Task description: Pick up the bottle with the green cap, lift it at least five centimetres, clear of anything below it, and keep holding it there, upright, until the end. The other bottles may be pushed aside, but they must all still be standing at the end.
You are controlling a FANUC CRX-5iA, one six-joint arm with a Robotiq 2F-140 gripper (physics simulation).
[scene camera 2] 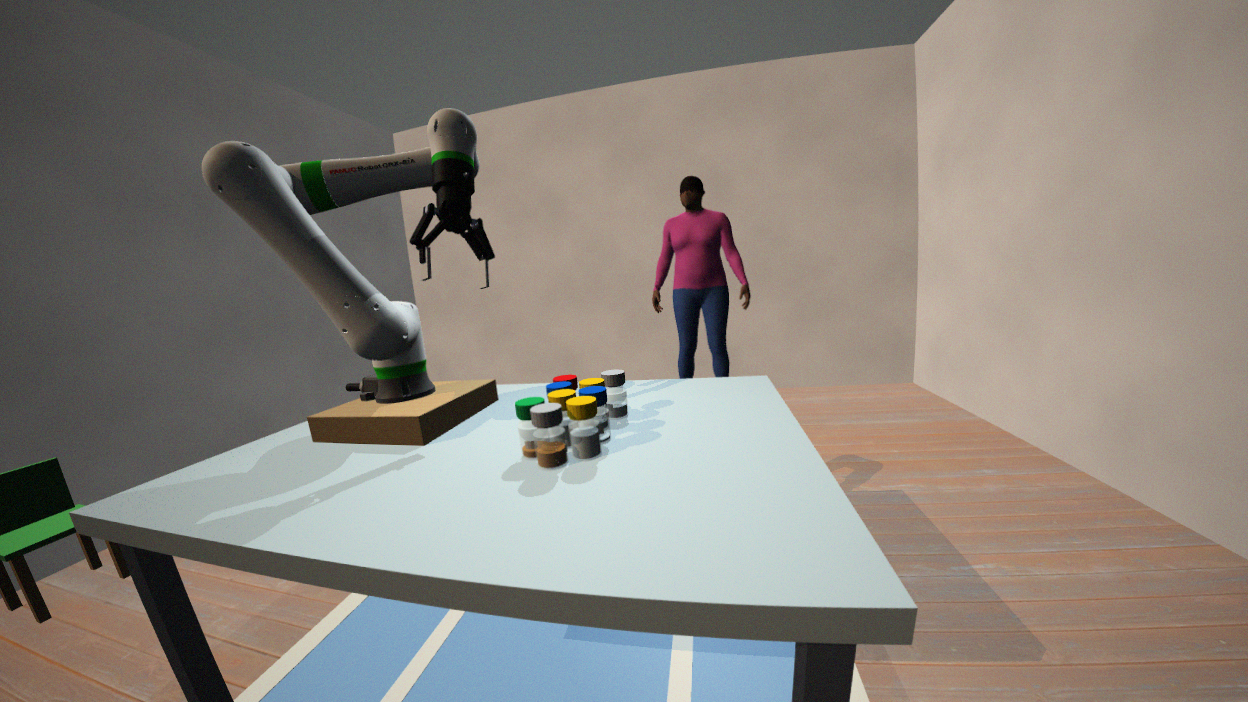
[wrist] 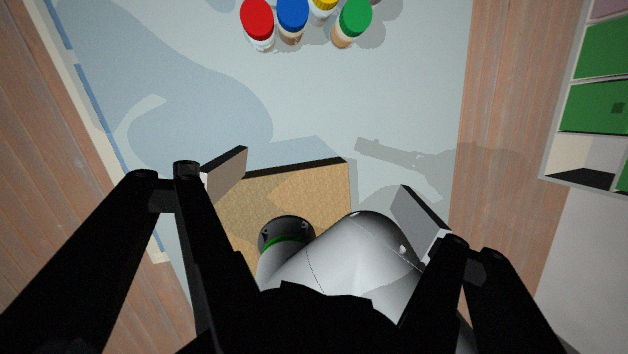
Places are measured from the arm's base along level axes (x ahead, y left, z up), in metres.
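Where they show: gripper, fingertip midpoint: (scene camera 2: 457, 283) (wrist: 322, 179); arm's base at its link origin: (scene camera 2: 406, 395) (wrist: 287, 240).
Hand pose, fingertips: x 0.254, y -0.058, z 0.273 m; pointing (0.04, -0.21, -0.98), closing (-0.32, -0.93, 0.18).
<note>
Things, the pixels of their top centre, and the offset from my fingertips. Level surfaces: height alone.
- bottle with the green cap, top centre: (scene camera 2: 529, 401) (wrist: 358, 14) 0.211 m ahead, 0.127 m right, 0.231 m down
- grey-capped bottle at its top centre: (scene camera 2: 545, 407) 0.260 m ahead, 0.164 m right, 0.231 m down
- table at its surface level: 0.336 m down
The bottle with the green cap (scene camera 2: 529, 408) (wrist: 355, 18) stands upright on the table, at the near left of a tight cluster in the scene view and at the top edge of the wrist view. A grey-capped bottle (scene camera 2: 547, 416) stands close beside it, in front. Other bottles with yellow (scene camera 2: 582, 407), blue (wrist: 292, 14) and red (wrist: 257, 19) caps stand around and behind it. My gripper (scene camera 2: 457, 281) (wrist: 322, 179) is open and empty, high above the table and well apart from the bottles, on the robot base's side.
The robot base stands on a wooden block (scene camera 2: 370, 429) (wrist: 320, 187) at the left of the table (scene camera 2: 698, 523). A person (scene camera 2: 698, 253) stands beyond the table's far edge. A green chair (scene camera 2: 39, 523) is at the left. A shelf unit (wrist: 549, 157) shows at the wrist view's right.
</note>
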